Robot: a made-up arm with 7 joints. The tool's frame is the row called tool.
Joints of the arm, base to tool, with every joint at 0 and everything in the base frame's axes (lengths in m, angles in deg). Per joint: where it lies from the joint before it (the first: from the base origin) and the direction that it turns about. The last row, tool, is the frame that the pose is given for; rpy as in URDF.
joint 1: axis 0 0 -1 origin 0 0 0.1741
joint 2: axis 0 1 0 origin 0 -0.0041 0.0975
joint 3: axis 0 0 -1 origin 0 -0.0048 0.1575
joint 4: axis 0 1 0 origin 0 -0.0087 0.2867
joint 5: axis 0 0 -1 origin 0 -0.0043 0.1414
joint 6: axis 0 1 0 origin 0 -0.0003 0.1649
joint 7: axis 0 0 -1 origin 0 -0.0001 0.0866
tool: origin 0 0 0 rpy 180 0 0
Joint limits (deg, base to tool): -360..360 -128.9..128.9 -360..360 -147.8..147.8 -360..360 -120.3..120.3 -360..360
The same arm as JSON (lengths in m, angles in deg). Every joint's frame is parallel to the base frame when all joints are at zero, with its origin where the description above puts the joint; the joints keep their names.
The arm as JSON. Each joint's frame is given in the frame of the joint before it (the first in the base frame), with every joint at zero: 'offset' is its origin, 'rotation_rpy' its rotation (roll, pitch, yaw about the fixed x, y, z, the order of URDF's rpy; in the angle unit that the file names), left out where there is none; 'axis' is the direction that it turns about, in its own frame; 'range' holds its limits. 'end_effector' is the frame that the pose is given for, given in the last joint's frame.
{
  "length_unit": "m",
  "angle_unit": "deg",
  "chain": [
    {
      "id": "joint 1",
      "offset": [
        0.0,
        0.0,
        0.1741
      ],
      "axis": [
        0.0,
        0.0,
        -1.0
      ],
      "range": [
        -360.0,
        360.0
      ]
    },
    {
      "id": "joint 2",
      "offset": [
        0.0,
        -0.0041,
        0.0975
      ],
      "axis": [
        0.0,
        1.0,
        0.0
      ],
      "range": [
        -128.9,
        128.9
      ]
    },
    {
      "id": "joint 3",
      "offset": [
        0.0,
        -0.0048,
        0.1575
      ],
      "axis": [
        0.0,
        0.0,
        -1.0
      ],
      "range": [
        -360.0,
        360.0
      ]
    },
    {
      "id": "joint 4",
      "offset": [
        0.0,
        -0.0087,
        0.2867
      ],
      "axis": [
        0.0,
        1.0,
        0.0
      ],
      "range": [
        -147.8,
        147.8
      ]
    },
    {
      "id": "joint 5",
      "offset": [
        0.0,
        -0.0043,
        0.1414
      ],
      "axis": [
        0.0,
        0.0,
        -1.0
      ],
      "range": [
        -360.0,
        360.0
      ]
    },
    {
      "id": "joint 6",
      "offset": [
        0.0,
        -0.0003,
        0.1649
      ],
      "axis": [
        0.0,
        1.0,
        0.0
      ],
      "range": [
        -120.3,
        120.3
      ]
    },
    {
      "id": "joint 7",
      "offset": [
        0.0,
        -0.0001,
        0.0866
      ],
      "axis": [
        0.0,
        0.0,
        -1.0
      ],
      "range": [
        -360.0,
        360.0
      ]
    }
  ],
  "end_effector": {
    "offset": [
      0.0,
      0.0,
      0.0
    ],
    "rotation_rpy": [
      180.0,
      0.0,
      0.0
    ]
  }
}

